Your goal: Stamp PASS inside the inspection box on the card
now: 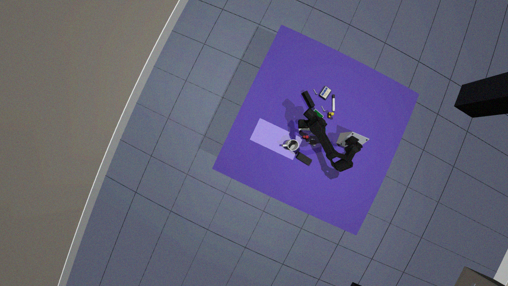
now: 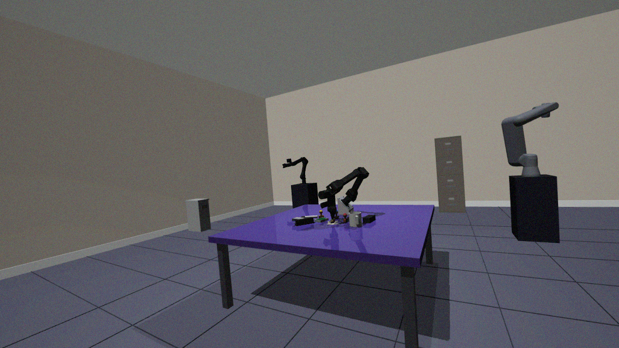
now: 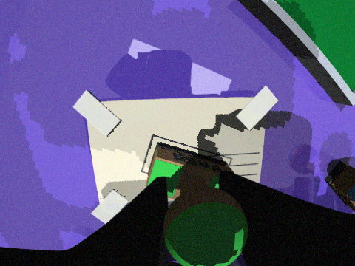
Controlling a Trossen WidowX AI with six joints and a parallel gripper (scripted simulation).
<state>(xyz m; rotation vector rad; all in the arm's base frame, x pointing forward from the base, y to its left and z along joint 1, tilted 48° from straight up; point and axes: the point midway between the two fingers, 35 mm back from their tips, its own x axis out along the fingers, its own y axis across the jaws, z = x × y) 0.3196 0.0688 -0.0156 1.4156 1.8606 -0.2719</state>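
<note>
The green stamp is right at my gripper tip. Also, from my gripper tip: cream card (3 cm below); then green ink pad (4 cm behind, 11 cm to the right, 2 cm below); then red stamp (3 cm behind, 9 cm to the left, 1 cm below).
</note>
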